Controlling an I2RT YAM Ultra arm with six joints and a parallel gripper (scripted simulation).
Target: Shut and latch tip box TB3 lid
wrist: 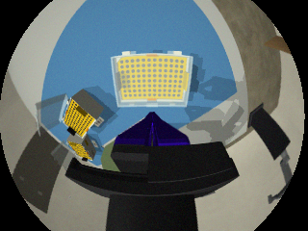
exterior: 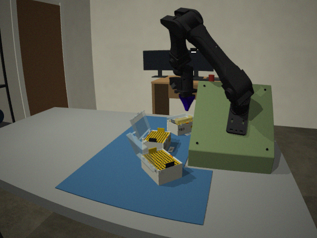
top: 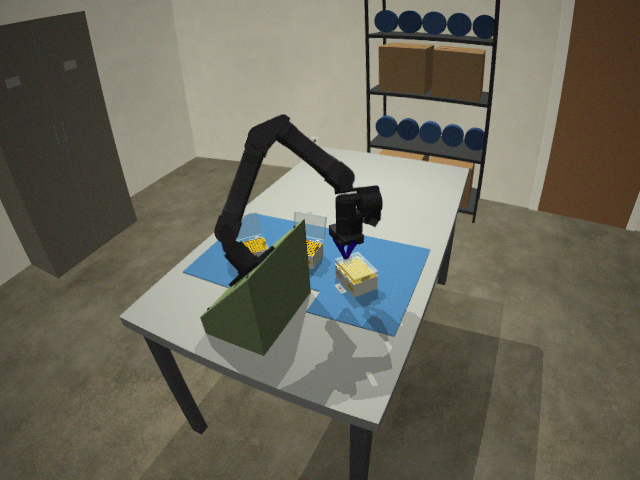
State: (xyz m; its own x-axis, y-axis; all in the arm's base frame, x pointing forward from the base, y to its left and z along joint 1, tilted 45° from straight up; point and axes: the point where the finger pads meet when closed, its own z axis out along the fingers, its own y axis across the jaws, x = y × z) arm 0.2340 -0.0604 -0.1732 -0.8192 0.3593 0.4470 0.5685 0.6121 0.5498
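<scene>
Now: hand 30 mm short of the tip box, 20 mm to the left of it and 70 mm above it. From my hand the other things lie so: lid (130 mm ahead, 210 mm to the left, 20 mm below).
</scene>
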